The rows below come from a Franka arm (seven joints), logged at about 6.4 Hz.
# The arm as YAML. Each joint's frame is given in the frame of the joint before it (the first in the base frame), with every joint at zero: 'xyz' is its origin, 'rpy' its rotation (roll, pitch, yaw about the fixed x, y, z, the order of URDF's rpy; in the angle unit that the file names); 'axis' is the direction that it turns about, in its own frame. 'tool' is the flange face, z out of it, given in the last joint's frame.
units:
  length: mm
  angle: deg
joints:
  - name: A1
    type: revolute
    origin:
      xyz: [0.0, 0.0, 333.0]
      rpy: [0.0, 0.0, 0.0]
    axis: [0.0, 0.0, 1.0]
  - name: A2
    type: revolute
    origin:
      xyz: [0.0, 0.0, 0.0]
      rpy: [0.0, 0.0, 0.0]
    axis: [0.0, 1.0, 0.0]
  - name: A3
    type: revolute
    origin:
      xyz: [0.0, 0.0, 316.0]
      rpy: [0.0, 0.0, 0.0]
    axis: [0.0, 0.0, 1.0]
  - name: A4
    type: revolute
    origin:
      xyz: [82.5, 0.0, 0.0]
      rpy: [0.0, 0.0, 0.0]
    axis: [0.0, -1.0, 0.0]
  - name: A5
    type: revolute
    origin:
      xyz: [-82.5, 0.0, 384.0]
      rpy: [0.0, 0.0, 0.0]
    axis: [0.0, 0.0, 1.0]
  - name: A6
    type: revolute
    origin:
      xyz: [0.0, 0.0, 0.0]
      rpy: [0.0, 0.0, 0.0]
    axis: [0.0, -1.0, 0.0]
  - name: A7
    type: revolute
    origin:
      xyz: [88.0, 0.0, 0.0]
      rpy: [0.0, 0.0, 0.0]
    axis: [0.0, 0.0, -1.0]
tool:
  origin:
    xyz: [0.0, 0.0, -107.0]
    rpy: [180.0, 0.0, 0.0]
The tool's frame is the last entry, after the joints.
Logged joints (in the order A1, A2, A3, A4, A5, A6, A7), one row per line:
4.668 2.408 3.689 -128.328 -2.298 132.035 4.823
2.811 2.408 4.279 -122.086 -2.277 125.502 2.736
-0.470 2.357 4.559 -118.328 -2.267 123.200 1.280
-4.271 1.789 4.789 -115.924 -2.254 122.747 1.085
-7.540 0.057 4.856 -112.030 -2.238 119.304 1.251
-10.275 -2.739 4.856 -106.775 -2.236 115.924 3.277
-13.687 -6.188 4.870 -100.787 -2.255 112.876 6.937
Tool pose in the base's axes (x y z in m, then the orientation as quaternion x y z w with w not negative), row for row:
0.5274 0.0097 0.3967 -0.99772 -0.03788 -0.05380 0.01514
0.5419 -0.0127 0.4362 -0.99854 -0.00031 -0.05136 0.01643
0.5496 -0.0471 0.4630 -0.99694 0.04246 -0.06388 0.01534
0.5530 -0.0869 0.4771 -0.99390 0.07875 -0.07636 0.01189
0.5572 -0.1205 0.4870 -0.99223 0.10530 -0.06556 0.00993
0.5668 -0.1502 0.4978 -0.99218 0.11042 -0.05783 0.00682
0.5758 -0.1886 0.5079 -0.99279 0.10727 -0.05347 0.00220
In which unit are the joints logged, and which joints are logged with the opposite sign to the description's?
The joints are logged in degrees. Opposite sign: A2, A3, A5, A7.
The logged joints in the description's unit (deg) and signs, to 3 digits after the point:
4.668 -2.408 -3.689 -128.328 2.298 132.035 -4.823
2.811 -2.408 -4.279 -122.086 2.277 125.502 -2.736
-0.470 -2.357 -4.559 -118.328 2.267 123.200 -1.280
-4.271 -1.789 -4.789 -115.924 2.254 122.747 -1.085
-7.540 -0.057 -4.856 -112.030 2.238 119.304 -1.251
-10.275 2.739 -4.856 -106.775 2.236 115.924 -3.277
-13.687 6.188 -4.870 -100.787 2.255 112.876 -6.937

